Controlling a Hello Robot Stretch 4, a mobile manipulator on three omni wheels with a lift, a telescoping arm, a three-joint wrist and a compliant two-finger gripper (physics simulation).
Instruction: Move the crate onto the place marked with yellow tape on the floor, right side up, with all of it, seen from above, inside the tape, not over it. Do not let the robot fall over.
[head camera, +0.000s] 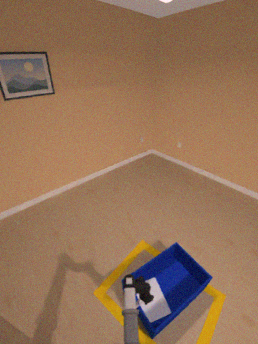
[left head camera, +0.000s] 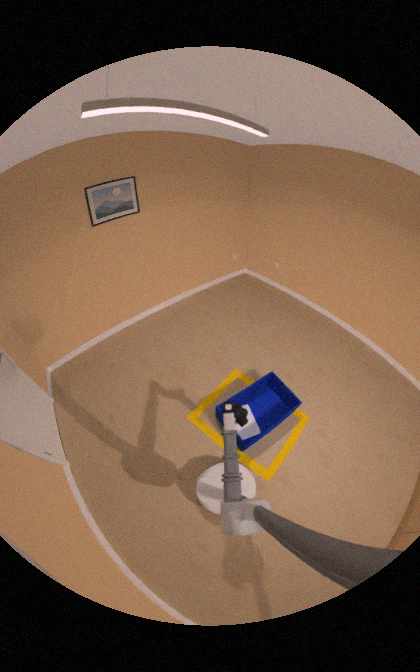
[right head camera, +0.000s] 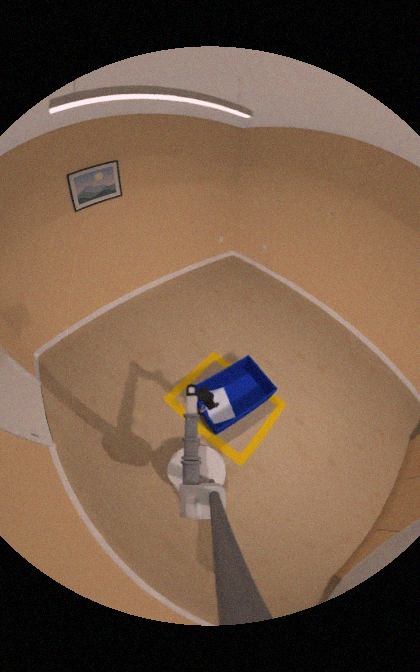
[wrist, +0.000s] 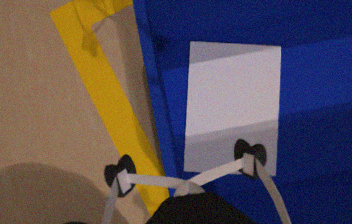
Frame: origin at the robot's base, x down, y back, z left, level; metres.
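Seen in the pictures: gripper, fingertip midpoint: (head camera: 143, 304) (wrist: 184, 160).
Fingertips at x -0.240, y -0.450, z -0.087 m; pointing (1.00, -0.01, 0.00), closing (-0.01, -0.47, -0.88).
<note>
Pixels of each thing's top centre, then the offset from my fingertips to it.
- blue crate, middle of its top: (head camera: 167, 279) dy -0.170, dx +0.049, dz -0.213 m
- white sheet, middle of its top: (wrist: 233, 108) (head camera: 151, 298) dy -0.105, dx +0.243, dz -0.088 m
The blue crate (head camera: 175, 277) (left head camera: 262, 400) (right head camera: 245, 390) (wrist: 315, 75) is right side up, with a white sheet (head camera: 159, 305) (right head camera: 223, 407) (wrist: 232, 100) inside. It sits askew over the square of yellow tape (head camera: 212, 317) (left head camera: 285, 446) (right head camera: 261, 432) (wrist: 110, 105). Its body hides parts of the tape at the right corner and on the near left side. My gripper (wrist: 184, 160) is open and empty over the crate's near left end. In the wrist view one fingertip is over tape and floor outside the wall, the other over the sheet. The head views mostly hide the fingers.
The round white base (left head camera: 205, 490) (right head camera: 175, 467) stands by the tape's near left side, below the arm (left head camera: 231, 465) (right head camera: 191, 450). White baseboards (head camera: 80, 185) meet in the corner behind the crate. A white panel (left head camera: 30, 415) stands far left and a wooden surface (right head camera: 395, 500) at right.
</note>
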